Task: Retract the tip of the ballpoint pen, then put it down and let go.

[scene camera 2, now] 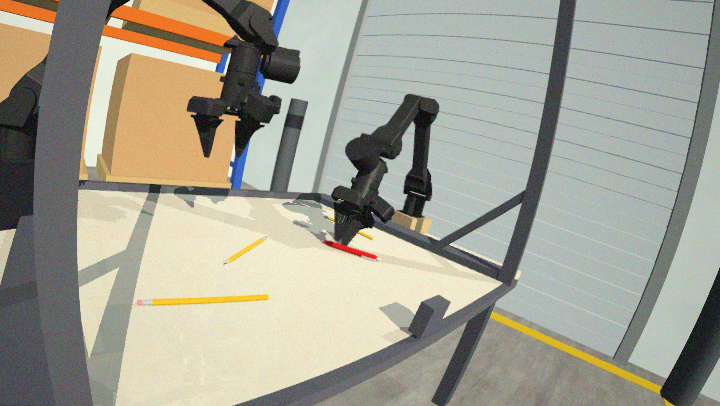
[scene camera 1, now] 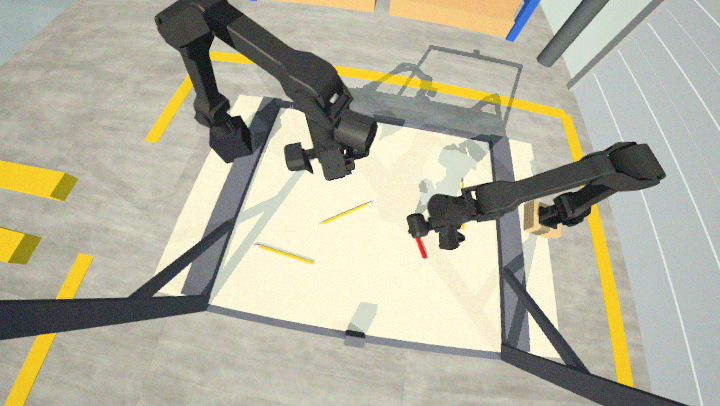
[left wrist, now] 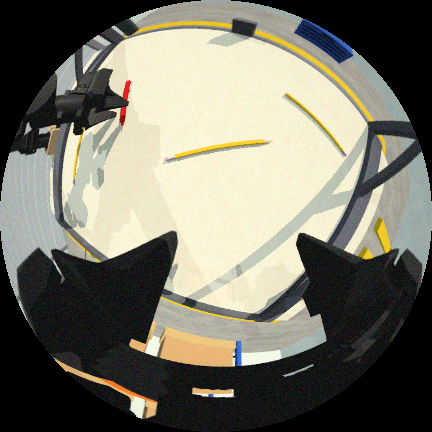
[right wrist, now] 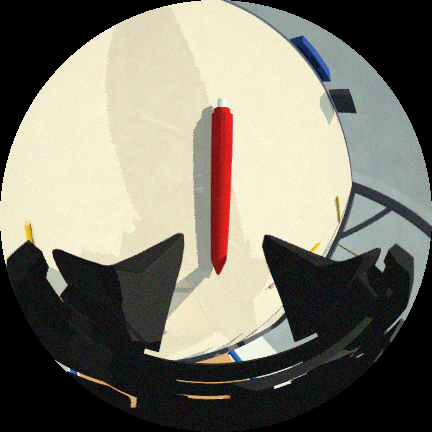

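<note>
The red ballpoint pen lies on the table, its white button end away from the right gripper's palm in the right wrist view. Its dark red cone end shows no protruding metal point there; the clip is hidden in that view. My right gripper is partly open, low over the cone end, one finger to each side with gaps between fingers and pen. My left gripper is wide open and empty, high above the table's back left part.
Yellow pencils lie on the table: one near the middle, one at the left, and one behind the right gripper. A dark block stands at the front edge.
</note>
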